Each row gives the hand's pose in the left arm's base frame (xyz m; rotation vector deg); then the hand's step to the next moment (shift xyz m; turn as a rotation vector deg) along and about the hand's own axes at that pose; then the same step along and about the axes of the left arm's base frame.
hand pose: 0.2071 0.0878 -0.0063 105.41 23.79 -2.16
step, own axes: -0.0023 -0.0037 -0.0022 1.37 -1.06 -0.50
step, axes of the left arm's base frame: -0.0037 0.0024 -0.0022 0.87 1.09 -1.14
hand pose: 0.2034 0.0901 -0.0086 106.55 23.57 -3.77
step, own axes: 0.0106 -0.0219 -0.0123 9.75 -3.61 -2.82
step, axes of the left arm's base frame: 0.0011 0.0199 -0.0186 7.55 6.00 -4.79
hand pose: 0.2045 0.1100 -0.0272 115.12 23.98 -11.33
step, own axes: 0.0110 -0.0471 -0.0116 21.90 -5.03 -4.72
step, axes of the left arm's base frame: -0.0080 0.0319 -0.0373 18.19 10.78 -8.95
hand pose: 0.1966 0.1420 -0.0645 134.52 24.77 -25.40
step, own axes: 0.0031 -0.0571 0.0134 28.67 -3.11 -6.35
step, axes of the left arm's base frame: -0.0239 0.0313 -0.0435 25.31 11.80 -9.59
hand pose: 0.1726 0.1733 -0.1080 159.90 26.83 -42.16
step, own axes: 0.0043 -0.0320 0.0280 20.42 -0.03 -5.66
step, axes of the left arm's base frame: -0.0202 0.0227 -0.0301 19.31 6.70 -5.59
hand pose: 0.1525 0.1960 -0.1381 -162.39 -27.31 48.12
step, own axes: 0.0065 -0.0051 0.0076 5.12 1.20 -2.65
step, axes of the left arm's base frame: -0.0004 0.0074 -0.0084 5.83 0.49 -0.65
